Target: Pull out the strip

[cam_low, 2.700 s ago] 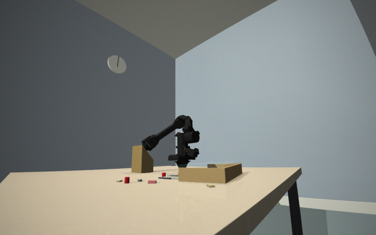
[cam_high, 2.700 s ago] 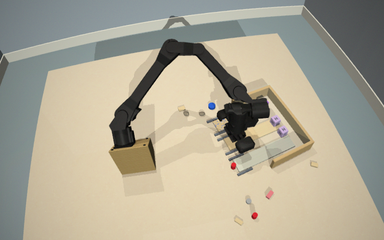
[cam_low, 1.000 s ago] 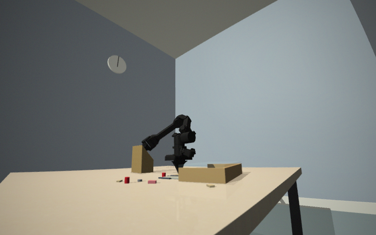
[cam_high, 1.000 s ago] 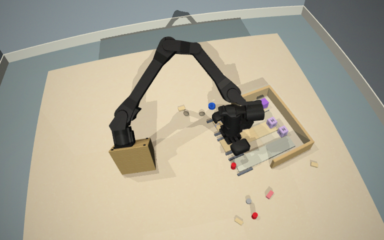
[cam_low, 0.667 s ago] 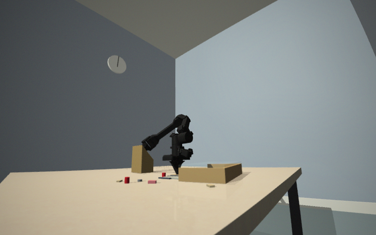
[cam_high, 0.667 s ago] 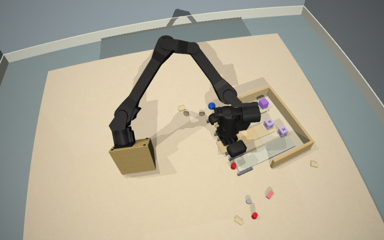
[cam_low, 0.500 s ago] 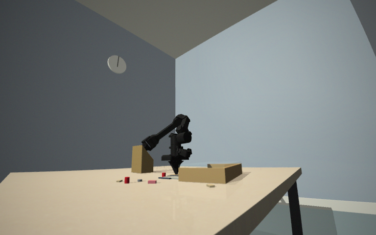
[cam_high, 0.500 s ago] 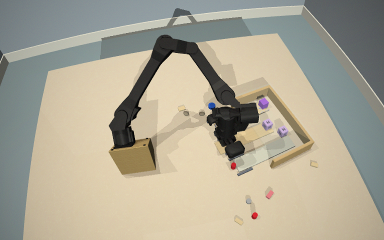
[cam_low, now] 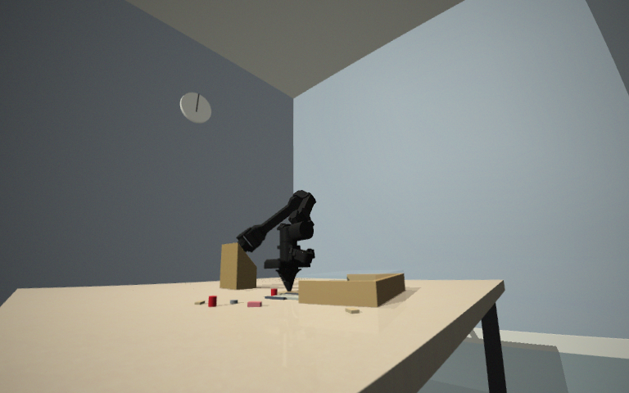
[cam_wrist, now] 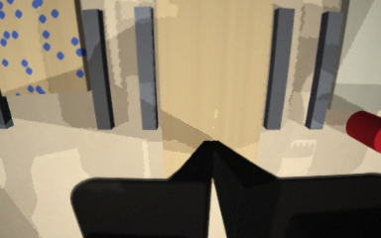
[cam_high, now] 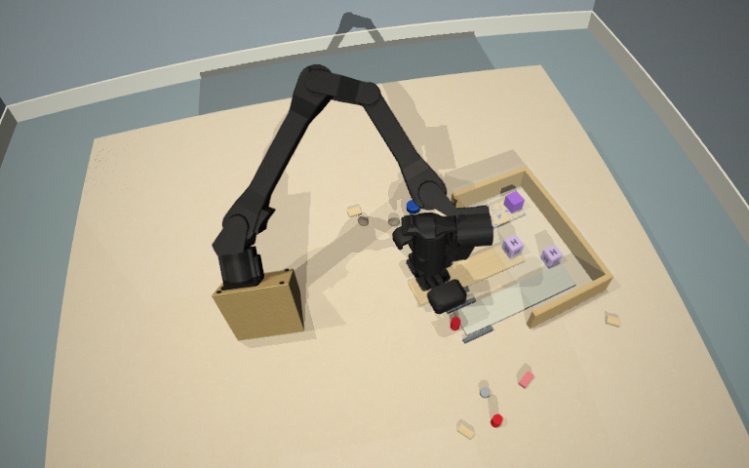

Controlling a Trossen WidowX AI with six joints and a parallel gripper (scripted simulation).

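Now: the pale strip 17 cm ahead of my gripper tip and 5 cm to the right of it. Round my gripper tip: blue cylinder (20 cm to the left).
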